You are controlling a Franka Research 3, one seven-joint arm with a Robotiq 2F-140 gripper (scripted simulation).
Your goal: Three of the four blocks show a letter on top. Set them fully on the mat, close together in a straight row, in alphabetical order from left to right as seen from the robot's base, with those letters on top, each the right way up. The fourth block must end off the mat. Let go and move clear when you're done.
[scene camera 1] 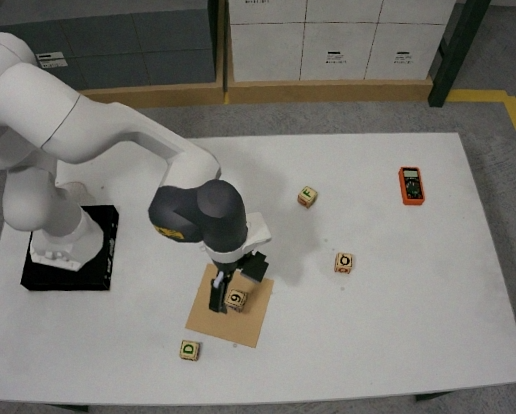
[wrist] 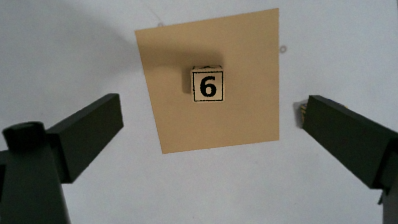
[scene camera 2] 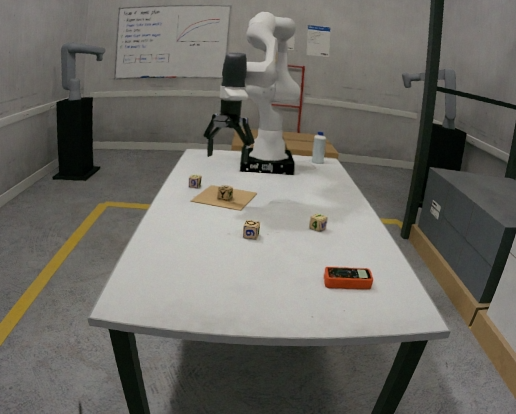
A tan mat shows in scene camera 1 [243, 328], in the wrist view and in scene camera 2. One and the same spot on the tan mat: [wrist: 247, 46] is [scene camera 2: 205, 198].
